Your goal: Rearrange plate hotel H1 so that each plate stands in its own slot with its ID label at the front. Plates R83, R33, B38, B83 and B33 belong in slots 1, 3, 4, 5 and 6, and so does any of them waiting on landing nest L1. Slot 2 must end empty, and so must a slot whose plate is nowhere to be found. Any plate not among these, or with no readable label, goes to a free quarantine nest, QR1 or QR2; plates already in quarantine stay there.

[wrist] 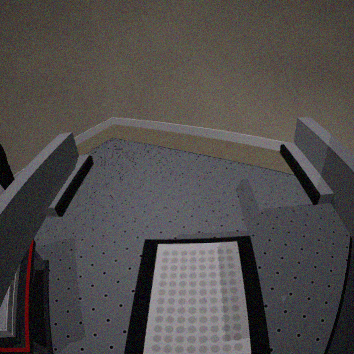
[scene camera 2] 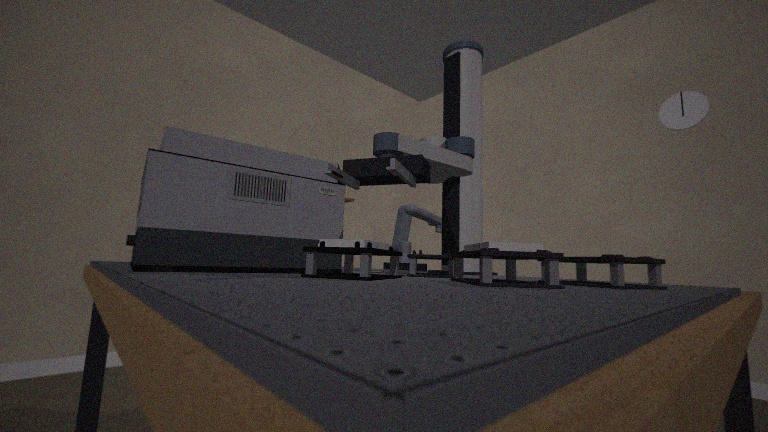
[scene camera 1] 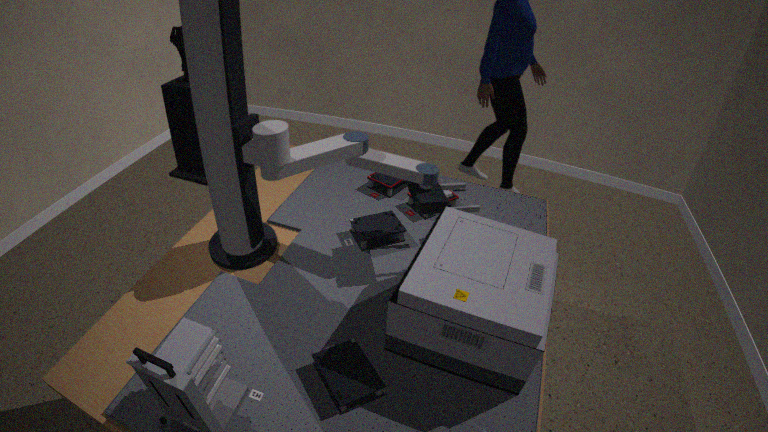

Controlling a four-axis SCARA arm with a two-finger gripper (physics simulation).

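Note:
My gripper is partly open and empty, raised above the nests. In the wrist view, a white plate lies on black landing nest L1, low in the picture between the finger lines; its label does not show. Red-edged nest QR1 bears a white plate. Nest QR2 shows a dark top. Hotel H1 stands at the lower left, partly cut off; its slots and labels are unreadable.
A large light instrument stands beside the nests and hides L1 in scene camera 1. A dark nest and a dark stand are on the table. The arm's column rises behind. A person is beyond the table.

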